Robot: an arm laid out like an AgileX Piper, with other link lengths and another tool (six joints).
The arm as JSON. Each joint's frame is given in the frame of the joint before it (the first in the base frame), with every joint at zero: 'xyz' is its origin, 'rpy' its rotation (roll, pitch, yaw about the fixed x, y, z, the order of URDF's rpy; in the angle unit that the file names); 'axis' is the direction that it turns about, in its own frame. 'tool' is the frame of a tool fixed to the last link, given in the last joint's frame.
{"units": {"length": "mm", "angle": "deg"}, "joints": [
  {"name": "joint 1", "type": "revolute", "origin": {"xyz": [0.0, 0.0, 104.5], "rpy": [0.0, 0.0, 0.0]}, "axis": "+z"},
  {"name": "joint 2", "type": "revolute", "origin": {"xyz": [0.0, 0.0, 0.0], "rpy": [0.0, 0.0, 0.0]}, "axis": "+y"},
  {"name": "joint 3", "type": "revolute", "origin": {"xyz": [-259.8, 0.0, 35.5], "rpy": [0.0, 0.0, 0.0]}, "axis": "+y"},
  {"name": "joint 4", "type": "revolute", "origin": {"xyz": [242.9, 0.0, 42.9], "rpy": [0.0, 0.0, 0.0]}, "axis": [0.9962, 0.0, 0.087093]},
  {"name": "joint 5", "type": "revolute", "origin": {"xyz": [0.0, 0.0, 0.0], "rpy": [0.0, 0.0, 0.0]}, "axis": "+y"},
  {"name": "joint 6", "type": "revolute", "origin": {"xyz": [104.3, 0.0, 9.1], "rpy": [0.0, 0.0, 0.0]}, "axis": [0.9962, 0.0, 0.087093]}
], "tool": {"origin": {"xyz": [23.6, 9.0, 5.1], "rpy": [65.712, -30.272, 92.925]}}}
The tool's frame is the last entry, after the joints.
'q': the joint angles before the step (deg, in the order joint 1, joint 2, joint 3, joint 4, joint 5, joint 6). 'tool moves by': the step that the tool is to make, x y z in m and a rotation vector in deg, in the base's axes. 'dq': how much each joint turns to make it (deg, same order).
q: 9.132 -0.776 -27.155 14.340 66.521 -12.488
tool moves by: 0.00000 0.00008 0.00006 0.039 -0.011 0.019
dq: -0.002 0.002 -0.001 0.043 -0.019 -0.003
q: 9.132 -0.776 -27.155 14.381 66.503 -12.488
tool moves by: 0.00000 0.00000 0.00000 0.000 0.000 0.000
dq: 0.000 0.000 0.000 0.000 0.000 0.000
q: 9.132 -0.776 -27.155 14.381 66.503 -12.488
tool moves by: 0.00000 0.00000 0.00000 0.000 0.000 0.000
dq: 0.000 0.000 0.000 0.000 0.000 0.000
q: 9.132 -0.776 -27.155 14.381 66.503 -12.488
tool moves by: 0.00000 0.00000 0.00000 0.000 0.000 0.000
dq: 0.000 0.000 0.000 0.000 0.000 0.000
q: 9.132 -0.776 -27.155 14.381 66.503 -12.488
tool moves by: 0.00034 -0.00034 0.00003 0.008 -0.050 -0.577
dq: -0.578 -0.051 0.001 0.001 -0.001 -0.001
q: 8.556 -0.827 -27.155 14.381 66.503 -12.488
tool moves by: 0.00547 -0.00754 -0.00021 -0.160 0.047 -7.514
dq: -5.130 0.000 -0.001 -2.252 -0.376 2.053
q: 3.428 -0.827 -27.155 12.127 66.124 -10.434
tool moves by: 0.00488 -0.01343 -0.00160 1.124 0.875 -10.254
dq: -3.745 -0.013 0.169 -5.307 -0.325 6.699
